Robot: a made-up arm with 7 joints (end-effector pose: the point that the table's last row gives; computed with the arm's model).
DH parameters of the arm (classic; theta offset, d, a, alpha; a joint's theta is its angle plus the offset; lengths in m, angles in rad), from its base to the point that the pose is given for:
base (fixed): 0.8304 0 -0.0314 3.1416
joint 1: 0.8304 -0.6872 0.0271 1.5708
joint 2: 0 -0.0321 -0.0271 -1.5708
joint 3: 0 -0.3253 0.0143 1.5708
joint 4: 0 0.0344 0.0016 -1.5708
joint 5: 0 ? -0.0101 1.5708
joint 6: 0 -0.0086 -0.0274 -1.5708
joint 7: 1.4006 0 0.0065 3.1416
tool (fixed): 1.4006 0.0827 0 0
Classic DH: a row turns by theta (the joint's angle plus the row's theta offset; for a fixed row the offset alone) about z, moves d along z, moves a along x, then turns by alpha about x.
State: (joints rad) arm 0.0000 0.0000 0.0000 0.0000 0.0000 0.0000 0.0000
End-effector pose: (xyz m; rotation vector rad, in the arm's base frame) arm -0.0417 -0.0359 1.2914 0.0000 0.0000 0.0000
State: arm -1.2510 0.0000 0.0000 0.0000 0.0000 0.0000 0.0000
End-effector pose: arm -0.0156 -0.0466 1.2914 0.0000 0.0000 1.2510
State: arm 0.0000 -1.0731 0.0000 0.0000 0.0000 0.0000 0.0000
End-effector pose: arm -0.5477 -0.0359 0.9338 0.0000 -1.0731 0.0000
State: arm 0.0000 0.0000 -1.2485 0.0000 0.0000 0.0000 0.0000
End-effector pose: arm -0.0461 -0.0686 1.2914 0.0000 0.0000 1.2485
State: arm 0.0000 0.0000 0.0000 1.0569 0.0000 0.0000 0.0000
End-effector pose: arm 0.2189 -0.0359 1.1799 0.0000 1.0569 0.0000
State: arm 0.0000 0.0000 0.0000 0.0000 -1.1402 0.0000 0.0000
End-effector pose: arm -0.0068 -0.0602 1.2914 0.0000 0.0000 1.1402
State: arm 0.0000 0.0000 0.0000 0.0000 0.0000 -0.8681 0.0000
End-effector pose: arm -0.0955 -0.0359 1.2421 0.0000 -0.8681 0.0000
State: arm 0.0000 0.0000 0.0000 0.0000 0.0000 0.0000 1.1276
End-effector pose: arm -0.0481 -0.0332 1.2914 0.0000 0.0000 -1.1276
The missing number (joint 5, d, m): -0.1962
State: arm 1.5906 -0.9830 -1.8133 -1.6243 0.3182 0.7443 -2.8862
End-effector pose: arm -0.3084 0.2285 0.8840 1.0481 -0.6124 -2.6600
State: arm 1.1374 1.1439 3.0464 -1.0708 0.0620 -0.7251 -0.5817
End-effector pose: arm 0.1364 -0.4484 0.6475 2.1156 -2.2816 0.3258
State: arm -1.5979 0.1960 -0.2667 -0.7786 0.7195 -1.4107 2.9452
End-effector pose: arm -0.0358 -0.1246 1.1229 1.6778 1.3277 -1.5085
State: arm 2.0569 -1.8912 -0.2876 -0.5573 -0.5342 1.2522 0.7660
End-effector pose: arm 0.2019 0.4020 0.4055 -1.8759 -0.5878 -2.2270
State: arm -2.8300 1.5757 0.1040 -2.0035 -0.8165 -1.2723 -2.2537
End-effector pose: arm -0.2082 0.0952 0.8567 -0.6959 1.3316 -0.0394
